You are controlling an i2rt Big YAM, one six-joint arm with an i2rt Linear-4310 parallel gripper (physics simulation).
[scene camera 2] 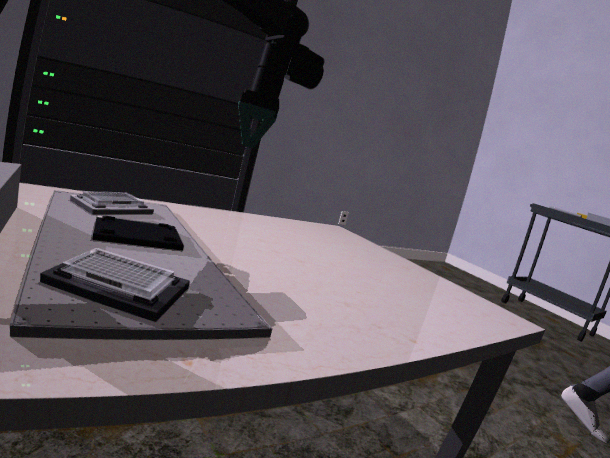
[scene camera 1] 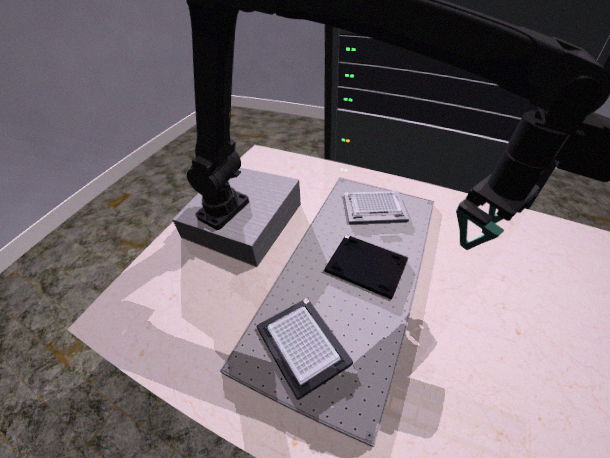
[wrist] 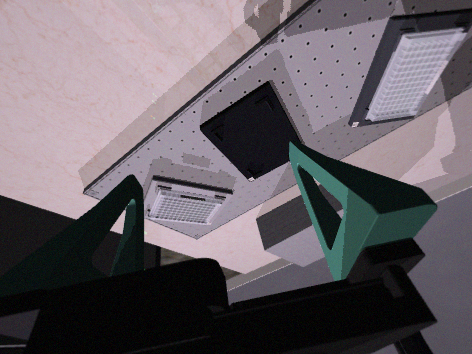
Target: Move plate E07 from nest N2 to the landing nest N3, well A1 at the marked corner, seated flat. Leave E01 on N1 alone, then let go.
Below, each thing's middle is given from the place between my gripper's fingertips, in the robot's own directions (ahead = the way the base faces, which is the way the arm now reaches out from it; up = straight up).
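The black nest (scene camera 1: 379, 270), that one's 20 cm below my hand, 18 cm behind it and 1 cm to the right of it.
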